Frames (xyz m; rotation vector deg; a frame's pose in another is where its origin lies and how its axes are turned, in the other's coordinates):
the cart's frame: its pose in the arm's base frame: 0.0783 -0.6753 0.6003 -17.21 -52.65 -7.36
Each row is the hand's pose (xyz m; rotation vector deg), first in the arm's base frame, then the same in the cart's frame.
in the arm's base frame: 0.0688 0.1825 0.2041 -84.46 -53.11 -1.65
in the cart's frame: -0.3061 0.8927 0.0474 -55.58 -13.71 30.93
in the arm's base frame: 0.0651 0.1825 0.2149 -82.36 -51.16 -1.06
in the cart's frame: -0.2997 0.8897 0.0564 -53.71 -11.39 31.04
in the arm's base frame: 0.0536 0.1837 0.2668 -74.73 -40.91 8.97
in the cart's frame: -0.2652 0.8777 0.0950 -43.90 -1.19 38.69
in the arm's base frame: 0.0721 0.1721 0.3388 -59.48 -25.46 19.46
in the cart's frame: -0.1968 0.8566 0.1183 -27.26 15.30 45.09
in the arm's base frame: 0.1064 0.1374 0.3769 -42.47 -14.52 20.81
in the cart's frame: -0.1464 0.8241 0.1031 -11.99 29.06 41.82
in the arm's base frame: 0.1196 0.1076 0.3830 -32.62 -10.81 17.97
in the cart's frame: -0.1341 0.7977 0.0872 -4.38 34.95 35.99
